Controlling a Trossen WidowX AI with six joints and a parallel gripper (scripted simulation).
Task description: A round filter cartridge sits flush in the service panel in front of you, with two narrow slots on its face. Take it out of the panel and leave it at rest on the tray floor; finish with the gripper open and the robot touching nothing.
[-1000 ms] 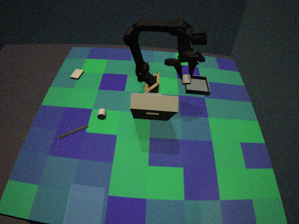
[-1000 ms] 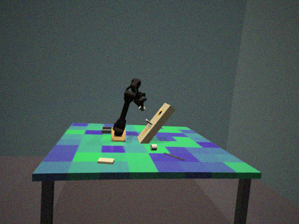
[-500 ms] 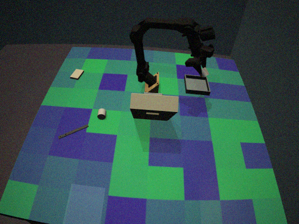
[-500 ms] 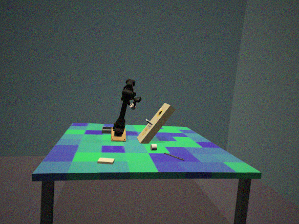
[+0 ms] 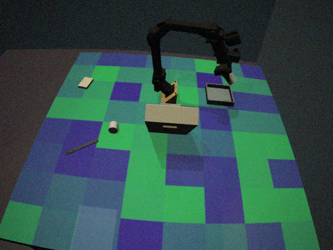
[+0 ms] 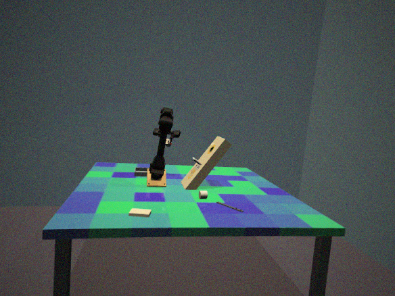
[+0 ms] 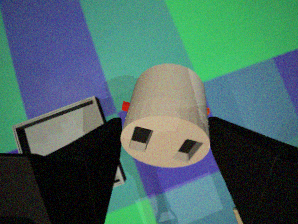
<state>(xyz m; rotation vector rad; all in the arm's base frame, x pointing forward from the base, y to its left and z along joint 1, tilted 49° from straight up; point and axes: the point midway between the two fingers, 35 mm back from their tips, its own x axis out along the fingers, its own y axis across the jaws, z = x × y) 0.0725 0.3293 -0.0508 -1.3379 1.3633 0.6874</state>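
Right now the dark-walled tray is 230 mm below my gripper tip, 140 mm behind it and 10 mm to the left of it. Also, from my gripper tip: flat beige block (770 mm to the right, 230 mm below, 180 mm behind); beige service panel (270 mm to the right, 230 mm ahead, 80 mm below); beige round filter cartridge (right at my gripper tip).
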